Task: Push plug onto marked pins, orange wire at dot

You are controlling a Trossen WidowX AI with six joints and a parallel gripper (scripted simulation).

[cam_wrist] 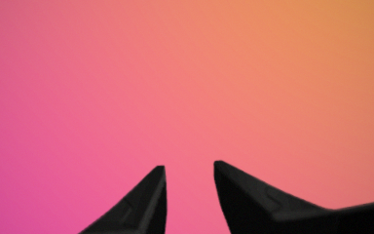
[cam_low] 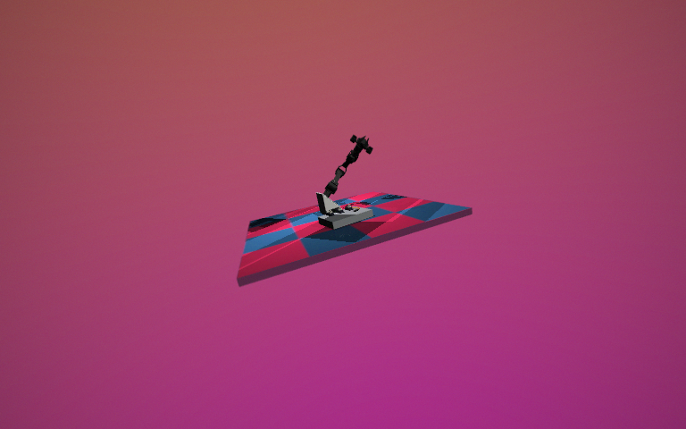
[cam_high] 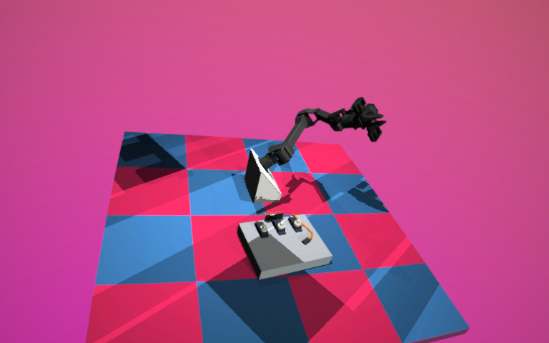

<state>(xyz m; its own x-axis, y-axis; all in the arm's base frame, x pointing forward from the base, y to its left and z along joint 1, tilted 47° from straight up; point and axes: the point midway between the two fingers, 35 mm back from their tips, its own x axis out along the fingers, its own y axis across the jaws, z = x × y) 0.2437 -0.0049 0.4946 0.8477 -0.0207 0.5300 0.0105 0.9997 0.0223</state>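
Right now the white band is 450 mm below my gripper tip, 350 mm to the right of it and 70 mm ahead of it. Also, from my gripper tip: red dot (450 mm below, 350 mm to the right, 70 mm ahead); grey holder (500 mm below, 300 mm to the right, 220 mm ahead).
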